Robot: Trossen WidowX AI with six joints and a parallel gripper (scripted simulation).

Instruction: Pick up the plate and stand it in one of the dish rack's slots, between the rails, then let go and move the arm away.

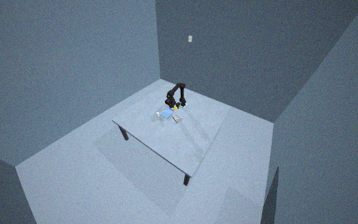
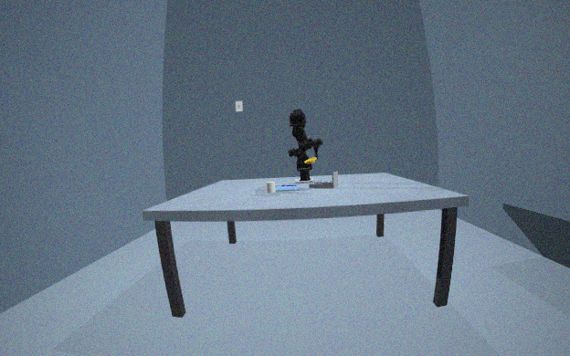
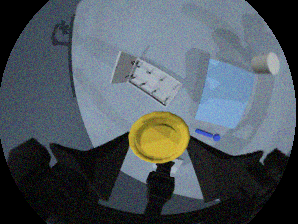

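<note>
Right now my gripper tip is 110 mm above the grey dish rack, 70 mm to the right of it and 50 mm short of it. From my gripper tip the other things lie so: blue spoon (140 mm to the right, 130 mm below, 40 mm behind); blue mat (130 mm below, 120 mm to the right, 80 mm ahead); plate (10 mm above).
</note>
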